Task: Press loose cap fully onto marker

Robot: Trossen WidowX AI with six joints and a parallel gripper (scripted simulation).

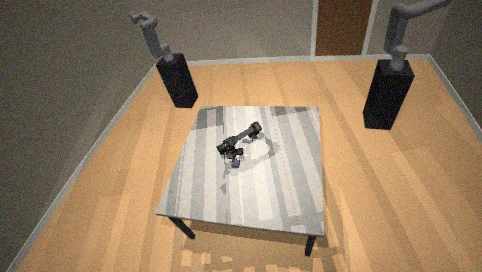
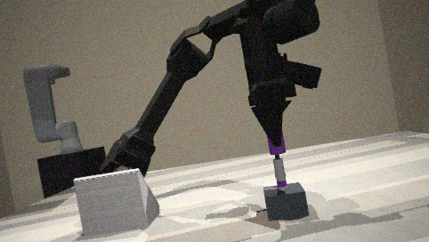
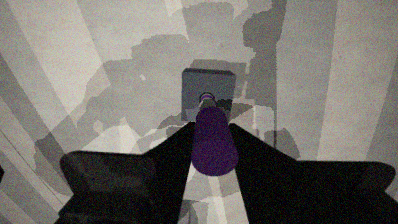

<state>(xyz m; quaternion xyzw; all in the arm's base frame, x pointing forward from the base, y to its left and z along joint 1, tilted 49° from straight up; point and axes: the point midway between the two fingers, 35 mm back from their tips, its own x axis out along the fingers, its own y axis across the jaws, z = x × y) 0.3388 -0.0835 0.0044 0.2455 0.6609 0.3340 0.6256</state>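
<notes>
My gripper tip is 9 cm above the dark grey holder block. Also, from my gripper tip: purple cap 1 cm above.
</notes>
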